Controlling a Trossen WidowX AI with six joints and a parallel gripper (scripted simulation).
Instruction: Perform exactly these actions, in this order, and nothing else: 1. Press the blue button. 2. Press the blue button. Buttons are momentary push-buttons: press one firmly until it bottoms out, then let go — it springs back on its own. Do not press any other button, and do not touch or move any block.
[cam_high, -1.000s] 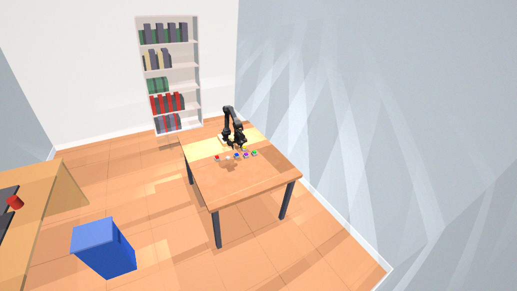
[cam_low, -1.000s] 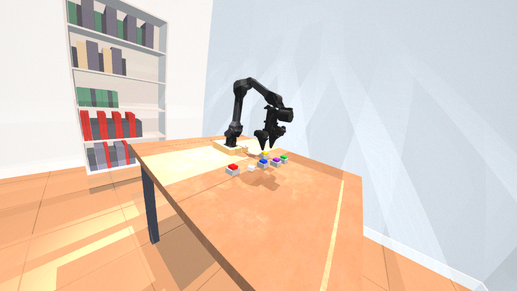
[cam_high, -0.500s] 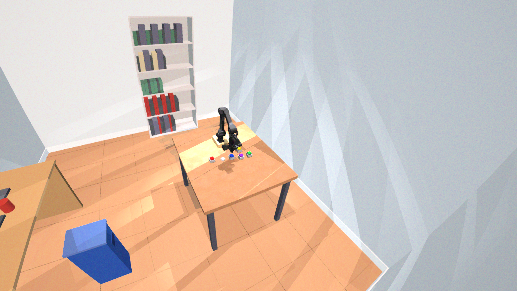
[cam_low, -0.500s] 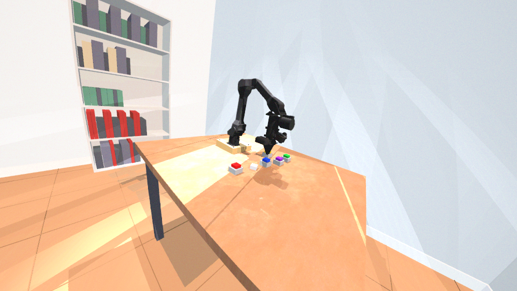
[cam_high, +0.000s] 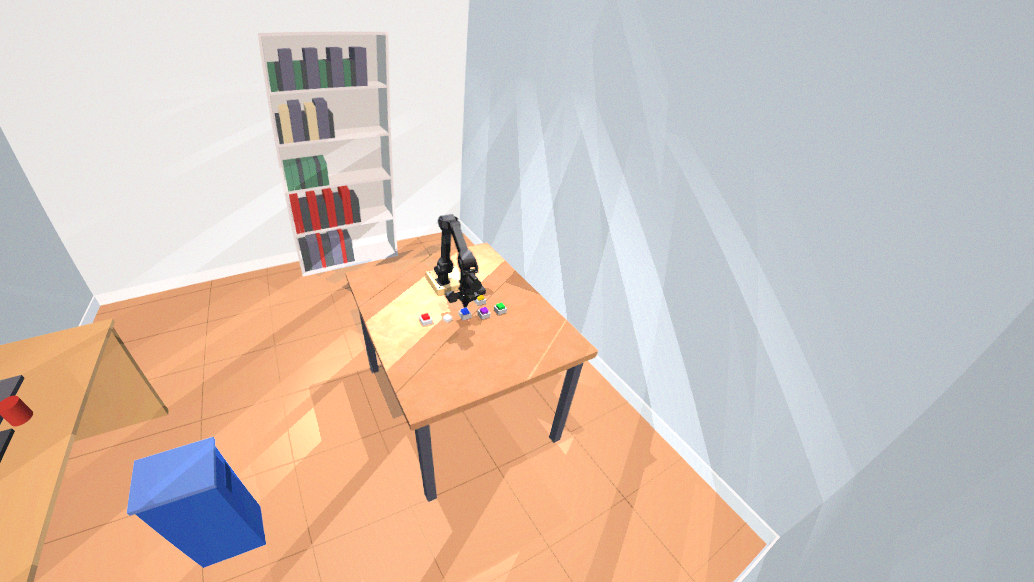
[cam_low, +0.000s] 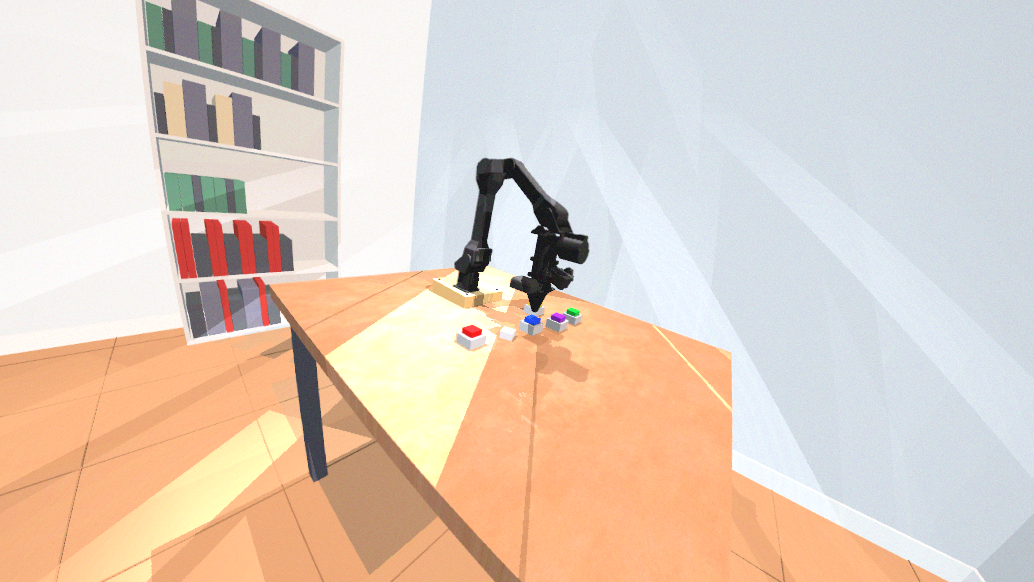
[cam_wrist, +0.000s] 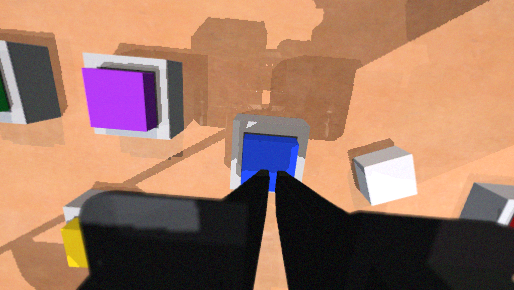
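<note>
The blue button lies 30 mm below my gripper tip. Round my gripper tip: purple button 90 mm to the left, 30 mm below, 30 mm ahead; then yellow button 120 mm to the left, 70 mm behind, 30 mm below; then white block 90 mm to the right, 50 mm below, 20 mm behind.
</note>
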